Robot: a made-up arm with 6 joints. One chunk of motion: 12 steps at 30 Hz.
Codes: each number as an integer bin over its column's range. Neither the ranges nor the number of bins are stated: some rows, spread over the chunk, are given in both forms.
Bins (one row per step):
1: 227 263 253 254 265 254
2: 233 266 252 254 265 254
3: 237 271 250 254 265 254
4: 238 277 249 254 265 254
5: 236 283 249 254 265 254
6: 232 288 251 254 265 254
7: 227 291 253 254 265 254
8: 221 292 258 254 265 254
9: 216 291 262 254 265 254
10: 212 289 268 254 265 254
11: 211 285 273 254 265 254
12: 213 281 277 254 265 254
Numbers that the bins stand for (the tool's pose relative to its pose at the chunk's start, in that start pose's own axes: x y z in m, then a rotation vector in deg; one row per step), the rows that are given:
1: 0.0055 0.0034 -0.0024 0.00 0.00 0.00
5: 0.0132 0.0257 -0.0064 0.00 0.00 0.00
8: 0.0003 0.0357 0.0024 0.00 0.00 0.00
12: -0.0066 0.0234 0.0210 0.00 0.00 0.00
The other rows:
2: 0.0106 0.0067 -0.0034 0.00 0.00 0.00
3: 0.0141 0.0123 -0.0054 0.00 0.00 0.00
4: 0.0149 0.0190 -0.0064 0.00 0.00 0.00
6: 0.0098 0.0313 -0.0044 0.00 0.00 0.00
7: 0.0055 0.0346 -0.0024 0.00 0.00 0.00
9: -0.0040 0.0346 0.0064 0.00 0.00 0.00
10: -0.0075 0.0324 0.0122 0.00 0.00 0.00
11: -0.0083 0.0279 0.0171 0.00 0.00 0.00

